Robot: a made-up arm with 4 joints.
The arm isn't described. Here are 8 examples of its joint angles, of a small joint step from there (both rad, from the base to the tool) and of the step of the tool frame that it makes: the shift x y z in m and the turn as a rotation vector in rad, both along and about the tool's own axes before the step.
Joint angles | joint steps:
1: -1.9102 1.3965 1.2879 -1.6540 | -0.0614 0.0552 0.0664 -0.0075
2: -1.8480 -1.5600 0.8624 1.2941 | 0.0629 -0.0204 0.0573 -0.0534
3: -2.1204 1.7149 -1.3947 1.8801 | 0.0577 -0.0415 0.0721 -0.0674
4: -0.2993 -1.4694 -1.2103 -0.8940 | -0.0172 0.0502 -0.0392 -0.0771
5: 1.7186 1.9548 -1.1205 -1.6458 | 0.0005 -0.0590 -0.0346 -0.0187
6: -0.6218 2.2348 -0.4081 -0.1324 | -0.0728 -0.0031 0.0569 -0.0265
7: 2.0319 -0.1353 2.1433 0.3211 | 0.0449 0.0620 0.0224 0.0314
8: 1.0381 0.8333 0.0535 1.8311 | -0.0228 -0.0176 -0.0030 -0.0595
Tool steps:
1: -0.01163 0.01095 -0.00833 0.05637 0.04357 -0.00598
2: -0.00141 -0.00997 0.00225 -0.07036 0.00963 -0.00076
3: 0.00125 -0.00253 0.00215 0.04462 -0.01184 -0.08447
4: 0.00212 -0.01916 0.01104 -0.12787 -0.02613 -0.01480
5: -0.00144 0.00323 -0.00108 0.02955 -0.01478 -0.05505
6: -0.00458 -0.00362 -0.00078 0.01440 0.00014 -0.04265
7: -0.00223 0.00703 -0.00433 0.05131 0.06085 0.05007
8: 0.00014 -0.01012 0.00274 -0.08058 -0.00226 0.00341
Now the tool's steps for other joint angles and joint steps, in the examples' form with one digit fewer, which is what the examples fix.
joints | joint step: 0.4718 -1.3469 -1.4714 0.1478 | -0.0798 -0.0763 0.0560 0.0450
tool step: -0.0126 0.0168 -0.0163 0.1246 0.1254 0.0081
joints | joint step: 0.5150 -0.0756 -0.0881 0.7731 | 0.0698 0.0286 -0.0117 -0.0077
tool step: 0.0025 0.0024 -0.0012 0.0564 -0.0247 0.0093
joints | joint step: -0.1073 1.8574 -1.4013 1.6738 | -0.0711 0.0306 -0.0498 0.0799
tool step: 0.0008 0.0066 -0.0011 -0.0165 -0.0078 0.0824
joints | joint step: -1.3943 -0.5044 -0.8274 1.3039 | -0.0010 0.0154 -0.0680 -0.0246
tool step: 0.0040 -0.0048 0.0037 -0.0612 -0.0283 0.0488
